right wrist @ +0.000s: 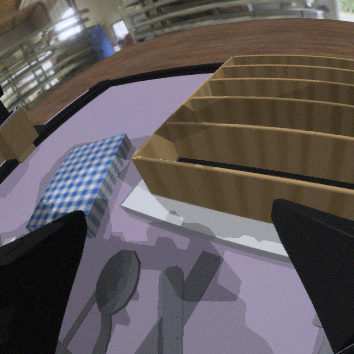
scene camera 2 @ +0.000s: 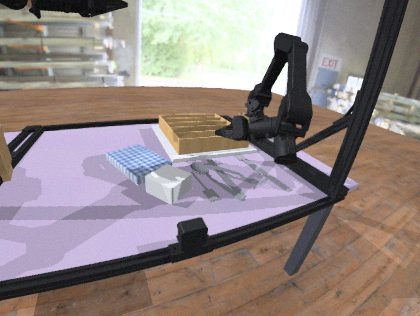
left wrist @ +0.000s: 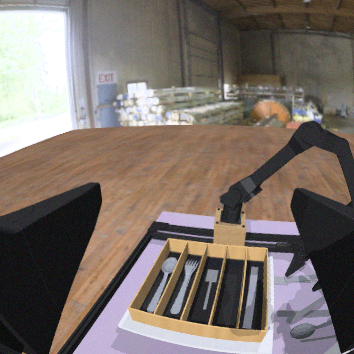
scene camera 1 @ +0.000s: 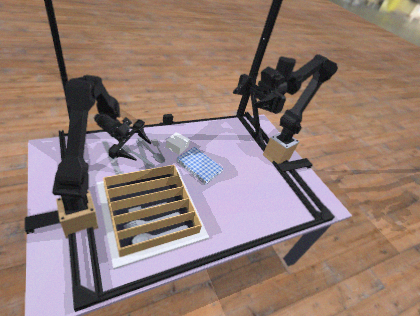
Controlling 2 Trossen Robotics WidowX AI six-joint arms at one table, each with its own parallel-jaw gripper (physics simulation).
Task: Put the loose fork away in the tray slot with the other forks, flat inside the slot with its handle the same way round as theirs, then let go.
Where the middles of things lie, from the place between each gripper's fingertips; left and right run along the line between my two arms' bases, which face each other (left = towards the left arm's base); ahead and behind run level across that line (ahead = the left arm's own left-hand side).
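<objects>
I can see the wooden cutlery tray (scene camera 1: 145, 188), and it's 21 cm ahead of my right hand, 5 cm to the right of it and 7 cm below it. Counted from my left hand, the wooden cutlery tray is 1 cm ahead, 30 cm to the right and 41 cm below.
</objects>
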